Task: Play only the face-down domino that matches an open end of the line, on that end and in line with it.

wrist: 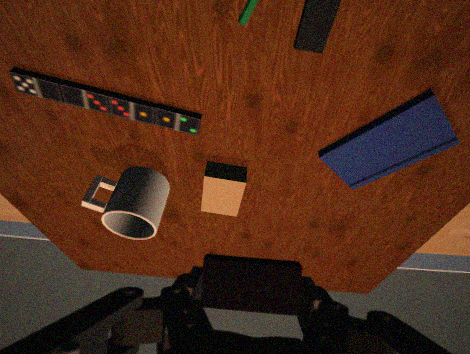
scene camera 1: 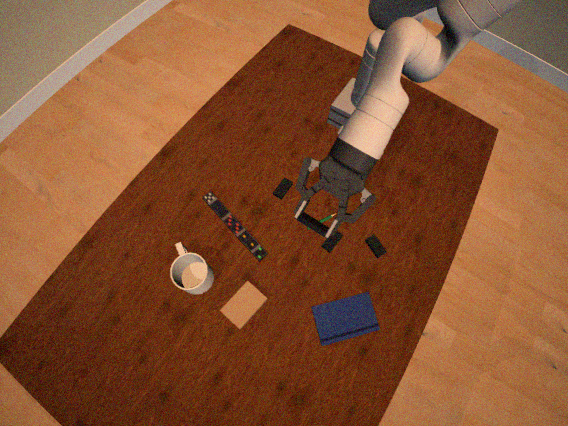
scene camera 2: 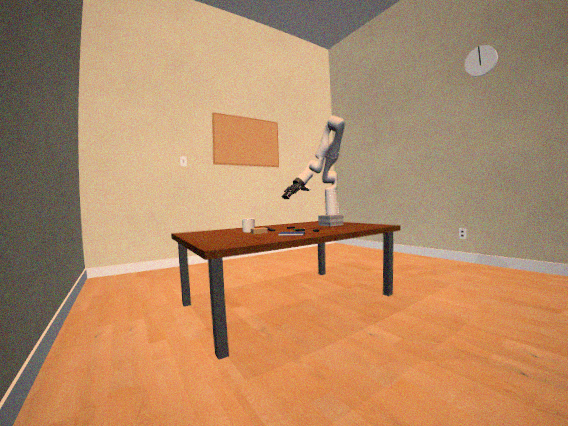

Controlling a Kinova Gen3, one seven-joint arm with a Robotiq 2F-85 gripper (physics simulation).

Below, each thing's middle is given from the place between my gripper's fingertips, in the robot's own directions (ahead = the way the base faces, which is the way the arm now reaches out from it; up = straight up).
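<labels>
The tan block (scene camera 1: pixel 248 300) has my gripper 17 cm short of it at the moment, 5 cm to the left of it and 20 cm above it. Then there is the white mug (scene camera 1: pixel 190 272), which is 16 cm ahead of my hand, 19 cm to the right of it and 17 cm below it.
</labels>
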